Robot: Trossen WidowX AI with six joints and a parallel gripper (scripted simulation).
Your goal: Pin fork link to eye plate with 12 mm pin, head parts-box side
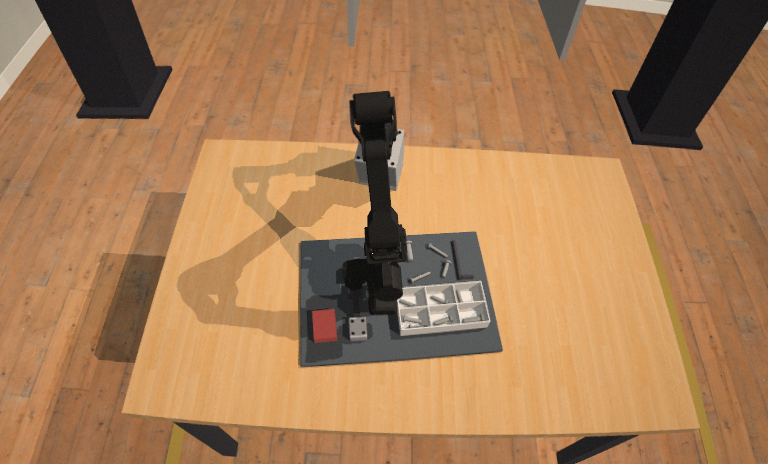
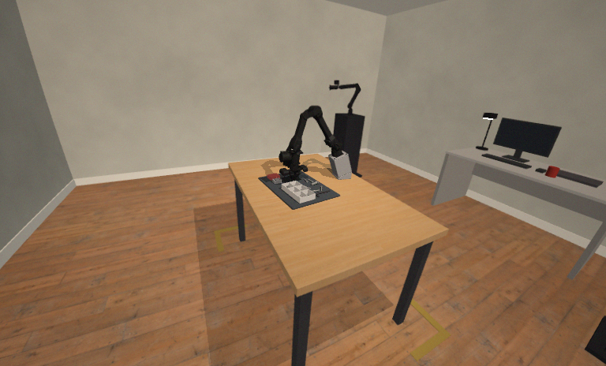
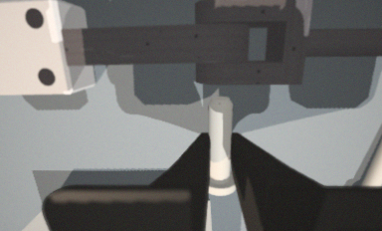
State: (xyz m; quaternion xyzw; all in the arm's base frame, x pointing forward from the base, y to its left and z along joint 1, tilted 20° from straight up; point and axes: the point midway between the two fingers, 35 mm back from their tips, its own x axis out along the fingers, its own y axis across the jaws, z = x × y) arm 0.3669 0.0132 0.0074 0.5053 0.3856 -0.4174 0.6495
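Now: the pale pin 3 cm below my hand. From my hand the other things lie so: dark eye plate bar (5 cm to the right, 3 cm below, 2 cm ahead); then light grey block (10 cm ahead, 4 cm to the right, 3 cm below); then red block (12 cm to the right, 9 cm ahead, 3 cm below).
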